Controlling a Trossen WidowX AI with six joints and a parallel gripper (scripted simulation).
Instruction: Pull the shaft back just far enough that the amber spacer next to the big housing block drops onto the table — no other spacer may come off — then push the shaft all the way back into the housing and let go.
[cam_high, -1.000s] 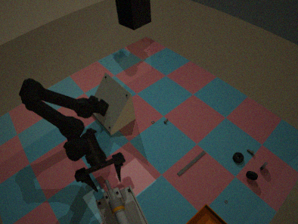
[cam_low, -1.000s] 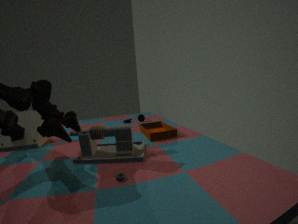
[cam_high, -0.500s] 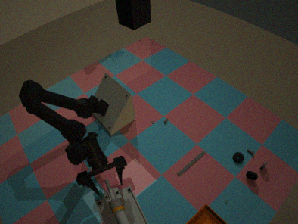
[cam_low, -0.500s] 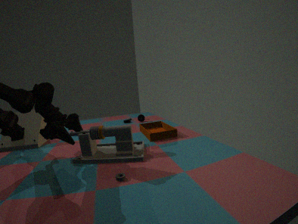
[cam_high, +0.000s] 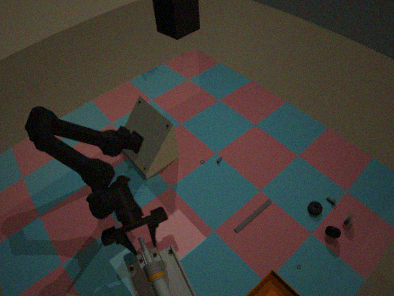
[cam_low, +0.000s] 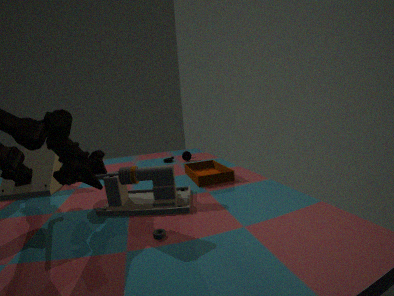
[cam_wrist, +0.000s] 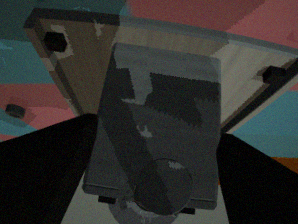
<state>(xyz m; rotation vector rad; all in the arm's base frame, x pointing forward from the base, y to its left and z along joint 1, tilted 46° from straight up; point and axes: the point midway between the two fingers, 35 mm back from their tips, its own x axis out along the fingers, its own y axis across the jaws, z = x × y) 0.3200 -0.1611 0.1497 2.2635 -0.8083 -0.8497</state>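
Right now my gripper tip is 60 mm short of the shaft, 20 mm to the left of it and 20 mm below it. The rest, counted from my gripper tip: orange tray: 330 mm ahead, 110 mm to the left, 50 mm below; grey bar: 320 mm to the left, 130 mm ahead, 50 mm below; amber spacer: 80 mm ahead, 30 mm to the right, 20 mm above.
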